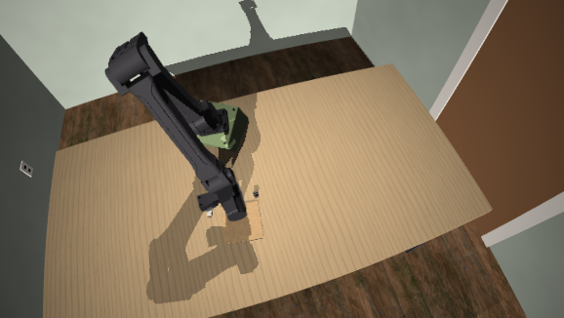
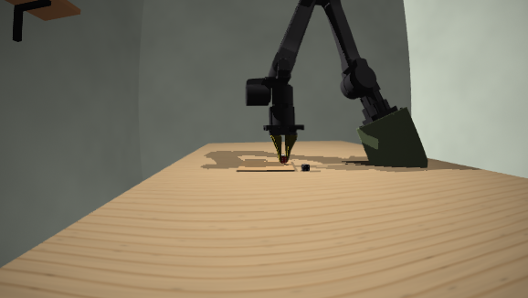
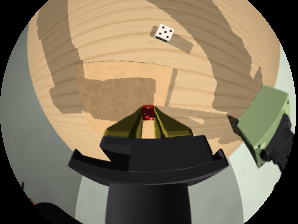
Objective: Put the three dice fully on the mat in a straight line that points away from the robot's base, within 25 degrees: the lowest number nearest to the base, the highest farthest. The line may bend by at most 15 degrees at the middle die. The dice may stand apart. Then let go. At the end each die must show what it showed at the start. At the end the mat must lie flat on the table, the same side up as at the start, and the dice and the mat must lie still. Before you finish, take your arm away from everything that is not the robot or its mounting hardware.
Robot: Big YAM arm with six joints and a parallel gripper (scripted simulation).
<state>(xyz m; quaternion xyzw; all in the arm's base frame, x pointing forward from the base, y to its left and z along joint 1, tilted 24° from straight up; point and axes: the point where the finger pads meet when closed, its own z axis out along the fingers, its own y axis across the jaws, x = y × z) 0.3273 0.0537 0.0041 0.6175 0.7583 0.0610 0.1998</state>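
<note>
My gripper is now right at the red die. From my hand the other things lie so: tan mat 50 mm ahead, 10 mm to the left, 20 mm below; then white die 100 mm to the right, 10 mm below; then black die 50 mm behind, 70 mm to the left, 10 mm below.
</note>
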